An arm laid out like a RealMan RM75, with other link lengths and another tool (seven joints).
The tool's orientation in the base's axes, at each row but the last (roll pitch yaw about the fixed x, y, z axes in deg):
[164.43, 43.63, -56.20]
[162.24, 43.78, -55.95]
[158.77, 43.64, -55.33]
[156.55, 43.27, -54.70]
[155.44, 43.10, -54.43]
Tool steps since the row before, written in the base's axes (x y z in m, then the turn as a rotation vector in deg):
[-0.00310, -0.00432, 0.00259, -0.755, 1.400, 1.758]
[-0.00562, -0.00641, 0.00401, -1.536, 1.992, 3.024]
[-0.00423, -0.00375, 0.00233, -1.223, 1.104, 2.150]
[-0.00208, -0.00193, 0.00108, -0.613, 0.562, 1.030]
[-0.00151, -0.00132, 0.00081, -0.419, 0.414, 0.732]
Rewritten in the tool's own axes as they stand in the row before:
[-0.00044, 0.00565, -0.00171, -2.359, -0.098, -0.214]
[-0.00121, 0.00919, -0.00167, -3.905, 0.286, -0.377]
[-0.00112, 0.00601, 0.00002, -2.644, 0.515, -0.282]
[-0.00047, 0.00300, 0.00016, -1.298, 0.238, -0.107]
[-0.00041, 0.00212, 0.00017, -0.924, 0.148, -0.084]

